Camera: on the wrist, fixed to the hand. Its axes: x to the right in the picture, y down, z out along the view.
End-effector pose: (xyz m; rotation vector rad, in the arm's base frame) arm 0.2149 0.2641 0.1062 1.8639 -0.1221 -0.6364
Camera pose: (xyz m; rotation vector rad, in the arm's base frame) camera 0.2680 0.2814 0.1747 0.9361 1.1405 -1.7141
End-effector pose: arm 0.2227 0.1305 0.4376 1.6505 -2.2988 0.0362
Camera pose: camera 0.1707 0.1516 0.5059 2.5060 -0.6146 -1.1995
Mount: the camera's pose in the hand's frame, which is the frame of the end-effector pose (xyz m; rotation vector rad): 0.0135 0.0662 -0.0570 -0.6420 -0.3710 -1.4361
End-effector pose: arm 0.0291 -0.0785 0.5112 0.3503 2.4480 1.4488
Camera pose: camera 0.0008 -0.0892 0.5943 -0.9682 1.1530 1.1179
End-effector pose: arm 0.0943 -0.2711 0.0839 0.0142 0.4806 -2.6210
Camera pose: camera 0.1082 -0.3127 0.0071 0.8407 -0.9015 1.9111
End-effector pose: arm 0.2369 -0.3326 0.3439 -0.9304 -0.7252 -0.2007
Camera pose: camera 0.3046 -0.3360 0.2871 -0.8804 -1.6422 -1.6272
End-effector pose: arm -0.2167 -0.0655 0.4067 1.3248 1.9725 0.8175
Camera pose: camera -0.2279 -0.0412 0.4909 -0.3830 1.5661 0.3283
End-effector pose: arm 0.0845 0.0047 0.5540 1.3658 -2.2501 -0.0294
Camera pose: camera 0.0493 0.0396 0.6272 2.2799 -0.8155 -1.3897
